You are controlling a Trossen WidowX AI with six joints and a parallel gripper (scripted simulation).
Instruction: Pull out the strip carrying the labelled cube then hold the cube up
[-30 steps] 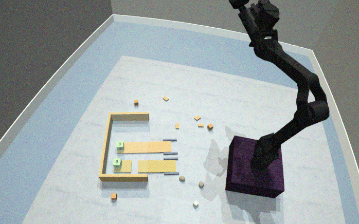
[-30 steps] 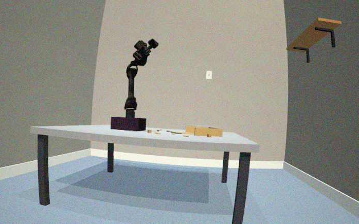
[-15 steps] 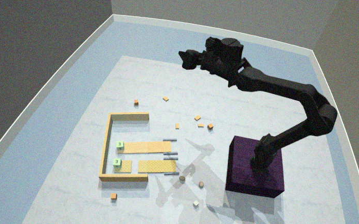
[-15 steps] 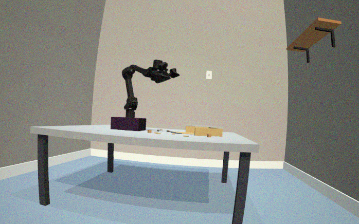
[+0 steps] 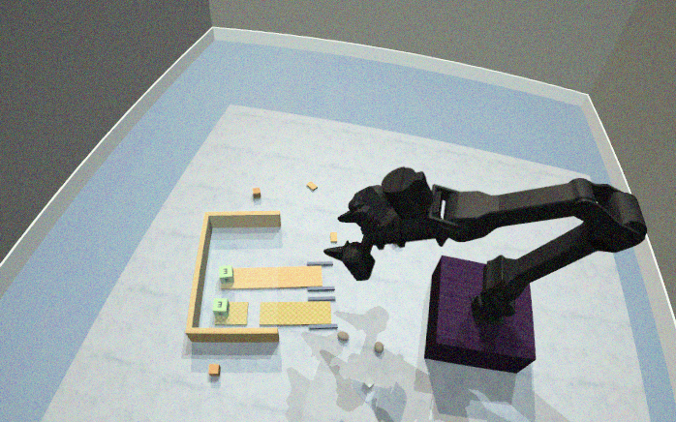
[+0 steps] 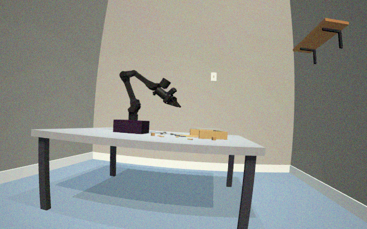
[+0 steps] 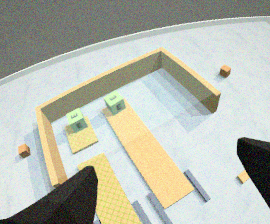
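The strip is 20 cm below my gripper tip, 7 cm to the left of it and 7 cm ahead of it. Also, from my gripper tip: white cube: 23 cm to the left, 20 cm below, 9 cm behind.
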